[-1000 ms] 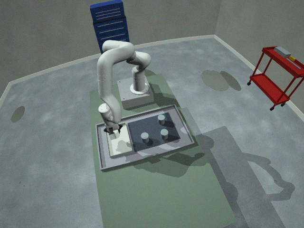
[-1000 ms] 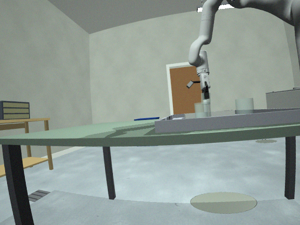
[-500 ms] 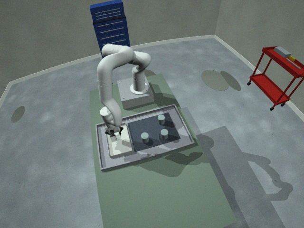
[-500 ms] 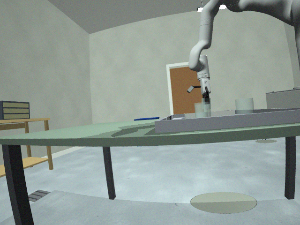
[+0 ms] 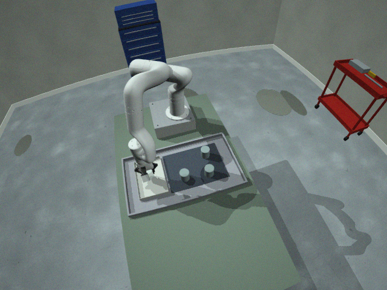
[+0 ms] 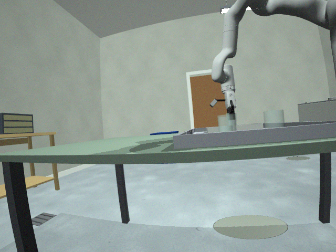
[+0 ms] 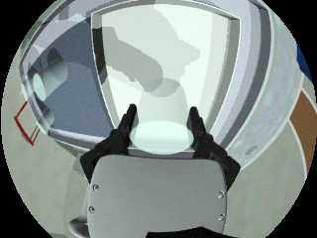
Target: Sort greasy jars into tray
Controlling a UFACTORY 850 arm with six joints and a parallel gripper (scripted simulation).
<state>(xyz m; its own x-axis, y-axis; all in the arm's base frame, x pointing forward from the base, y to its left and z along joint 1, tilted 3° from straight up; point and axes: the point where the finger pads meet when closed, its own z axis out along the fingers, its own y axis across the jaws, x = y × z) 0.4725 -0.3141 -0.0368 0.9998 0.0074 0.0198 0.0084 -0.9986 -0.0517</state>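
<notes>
My hand is 7 cm above the white tray. The rest, counted from my hand: rimmed steel table top 21 cm to the left, 8 cm below, 1 cm ahead; dark drying mat 32 cm to the left, 8 cm below.
</notes>
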